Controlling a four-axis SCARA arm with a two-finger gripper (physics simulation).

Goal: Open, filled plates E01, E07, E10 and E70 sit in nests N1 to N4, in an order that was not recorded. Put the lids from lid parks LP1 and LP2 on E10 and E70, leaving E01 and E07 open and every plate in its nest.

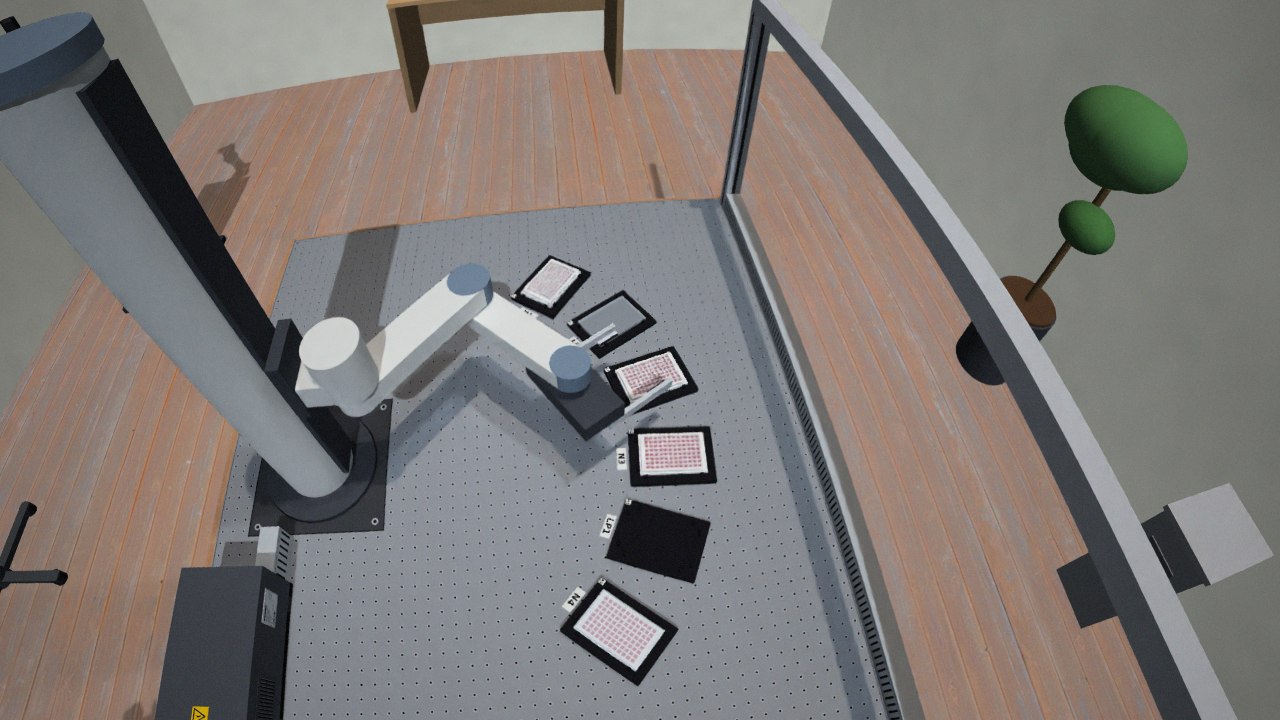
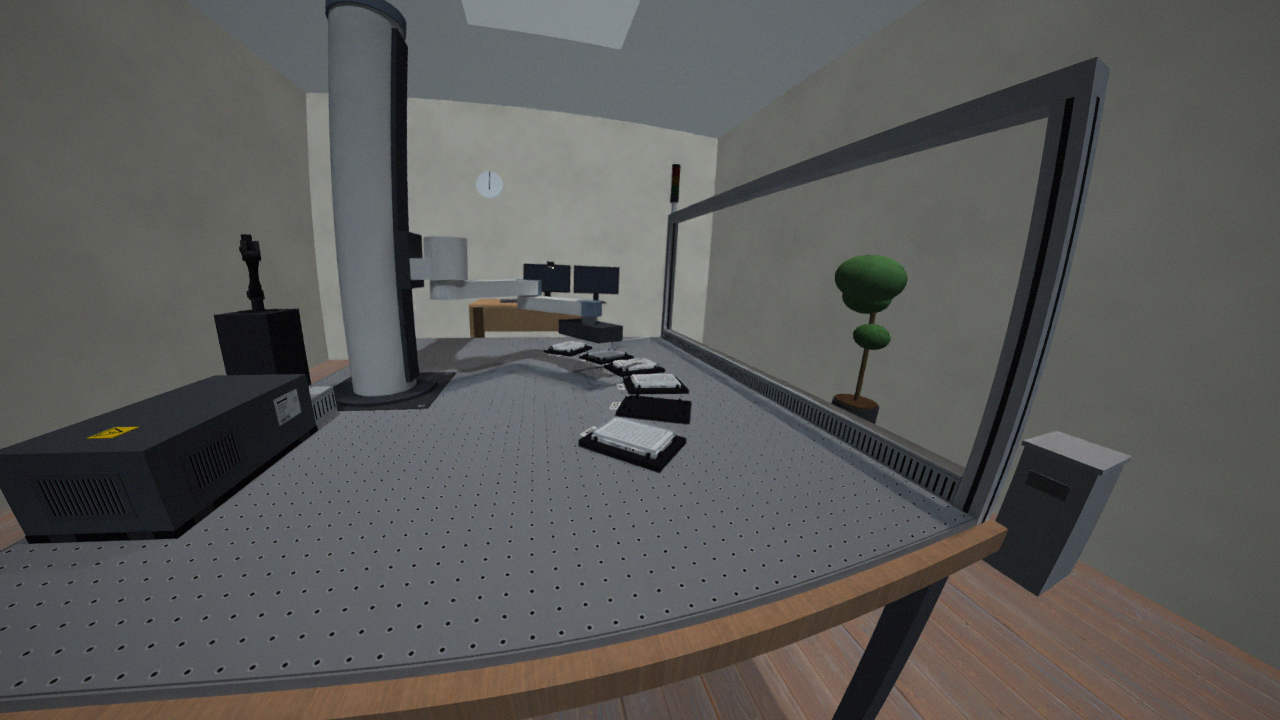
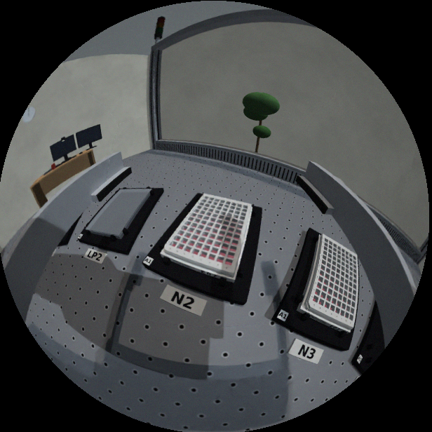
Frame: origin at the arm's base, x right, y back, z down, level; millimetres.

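Where they show: gripper, between the fingertips: (image 1: pixel 641 353) (image 2: pixel 628 335); arm's base, origin of its link: (image 1: pixel 323 468) (image 2: pixel 387 393).
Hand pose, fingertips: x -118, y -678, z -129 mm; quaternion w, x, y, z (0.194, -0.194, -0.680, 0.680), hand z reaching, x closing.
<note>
Each offset is from my fingertips to the top centre of the thing. Level surfaces: height alone.
My gripper (image 1: pixel 626 365) (image 3: pixel 213 157) is open and empty, its fingers spread above and across the N2 area. The N2 plate @(dx -11, dy -26, dz +90 mm) (image 1: pixel 651 376) (image 2: pixel 634 365) (image 3: pixel 212 235) and N3 plate @(dx +170, dy -38, dz +90 mm) (image 1: pixel 672 453) (image 2: pixel 656 382) (image 3: pixel 334 280) sit in their black nests with open wells showing. A clear lid @(dx -176, dy +35, dz +98 mm) (image 1: pixel 613 320) (image 3: pixel 120 212) lies on lid park LP2. Lid park LP1 @(dx +338, dy +15, dz +96 mm) (image 1: pixel 657 540) (image 2: pixel 654 409) is bare black. The N1 plate @(dx -307, dy +164, dz +90 mm) (image 1: pixel 550 282) (image 2: pixel 568 347) and N4 plate @(dx +495, dy +110, dz +88 mm) (image 1: pixel 618 626) (image 2: pixel 632 438) sit in their nests; whether either is lidded is unclear. Plate codes are not legible.
The nests and parks form an arc on the perforated table @(dz +116 mm) (image 1: pixel 465 573) (image 2: pixel 447 537). The arm's column (image 1: pixel 179 268) (image 2: pixel 366 197) stands left, with a dark control box (image 1: pixel 219 635) (image 2: pixel 161 447) near it. A framed guard (image 1: pixel 895 188) (image 2: pixel 877 152) runs along the right edge.
</note>
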